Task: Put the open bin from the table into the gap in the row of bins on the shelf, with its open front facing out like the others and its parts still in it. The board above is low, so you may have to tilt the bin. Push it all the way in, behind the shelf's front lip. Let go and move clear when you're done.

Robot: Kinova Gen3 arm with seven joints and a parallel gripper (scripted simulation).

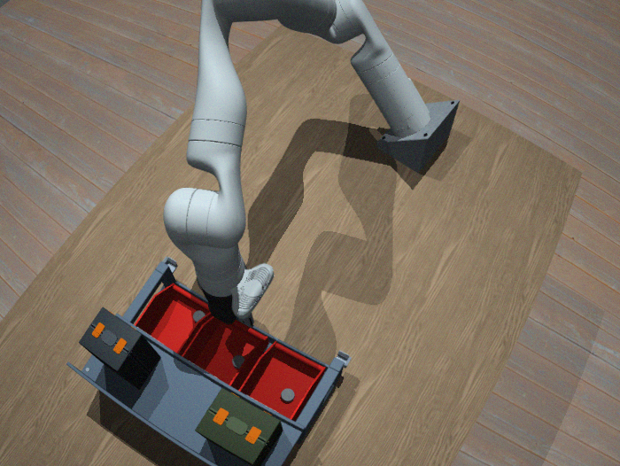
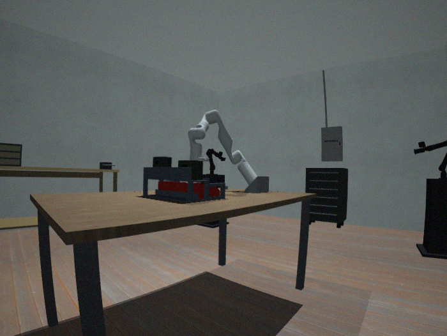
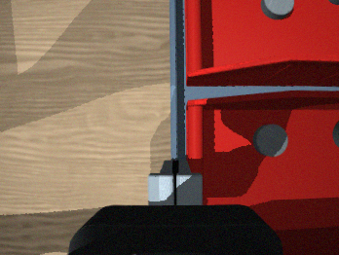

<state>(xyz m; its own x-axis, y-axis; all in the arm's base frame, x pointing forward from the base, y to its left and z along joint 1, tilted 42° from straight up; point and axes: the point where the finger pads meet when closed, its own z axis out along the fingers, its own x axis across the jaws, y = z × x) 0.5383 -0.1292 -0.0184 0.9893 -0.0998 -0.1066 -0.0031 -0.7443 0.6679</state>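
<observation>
Now: hand 30 mm above the grey front lip. Round my hand: green box 190 mm ahead, 120 mm to the left, 110 mm above; shelf 130 mm ahead, 40 mm below; upper shelf board 200 mm ahead, 60 mm above.
</observation>
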